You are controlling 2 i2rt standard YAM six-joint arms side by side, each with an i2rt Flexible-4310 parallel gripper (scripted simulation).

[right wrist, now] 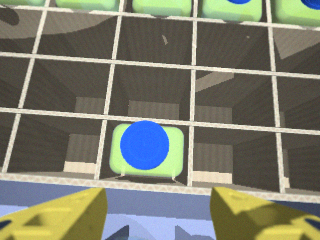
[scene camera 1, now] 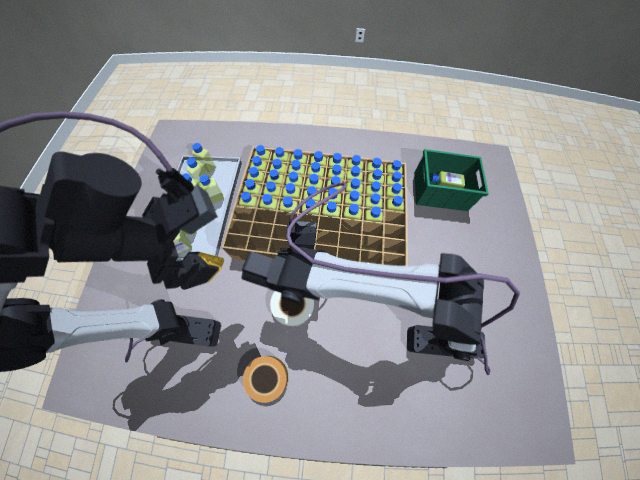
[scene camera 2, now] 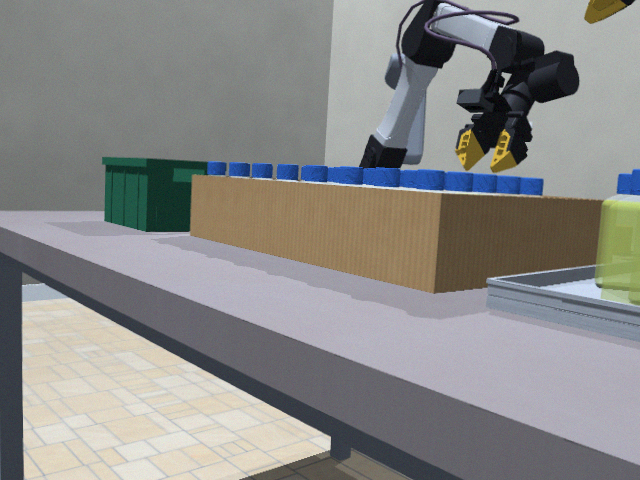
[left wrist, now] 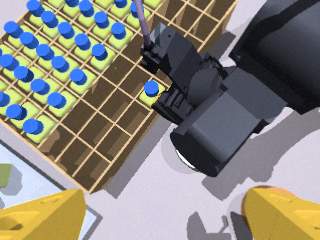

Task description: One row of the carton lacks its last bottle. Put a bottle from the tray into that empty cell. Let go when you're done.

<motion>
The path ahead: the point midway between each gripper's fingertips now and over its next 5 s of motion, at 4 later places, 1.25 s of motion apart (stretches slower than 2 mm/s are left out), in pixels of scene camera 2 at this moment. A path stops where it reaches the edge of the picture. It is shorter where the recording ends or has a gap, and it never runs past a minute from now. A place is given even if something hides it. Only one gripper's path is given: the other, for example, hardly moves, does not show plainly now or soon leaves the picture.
My right gripper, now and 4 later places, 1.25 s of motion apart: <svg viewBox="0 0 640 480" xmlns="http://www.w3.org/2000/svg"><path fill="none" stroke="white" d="M478 169L470 188L476 128L476 99L326 79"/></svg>
</motion>
